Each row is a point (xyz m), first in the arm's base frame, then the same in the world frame.
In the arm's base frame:
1: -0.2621 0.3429 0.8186
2: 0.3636 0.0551 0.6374
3: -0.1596 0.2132 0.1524
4: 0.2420 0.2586 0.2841
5: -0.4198 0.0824 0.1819
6: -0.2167 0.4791 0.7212
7: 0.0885 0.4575 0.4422
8: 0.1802 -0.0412 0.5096
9: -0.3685 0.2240 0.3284
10: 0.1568 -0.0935 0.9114
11: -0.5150 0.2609 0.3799
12: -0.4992 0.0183 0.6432
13: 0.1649 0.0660 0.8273
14: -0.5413 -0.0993 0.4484
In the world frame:
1: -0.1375 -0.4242 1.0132
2: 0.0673 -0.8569 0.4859
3: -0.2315 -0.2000 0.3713
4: 0.0916 -0.4696 0.3115
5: -0.5013 -0.1509 0.4737
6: -0.0190 -0.3121 0.9542
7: 0.1457 -0.3455 0.5757
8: -0.1418 -0.7439 0.4332
9: -0.3486 -0.1714 0.6166
10: -0.1522 -0.9820 0.7618
11: -0.4175 -0.0940 0.7381
12: -0.5524 -0.3971 0.8737
13: -0.0413 -0.8416 0.7382
14: -0.6866 -0.3405 0.6939

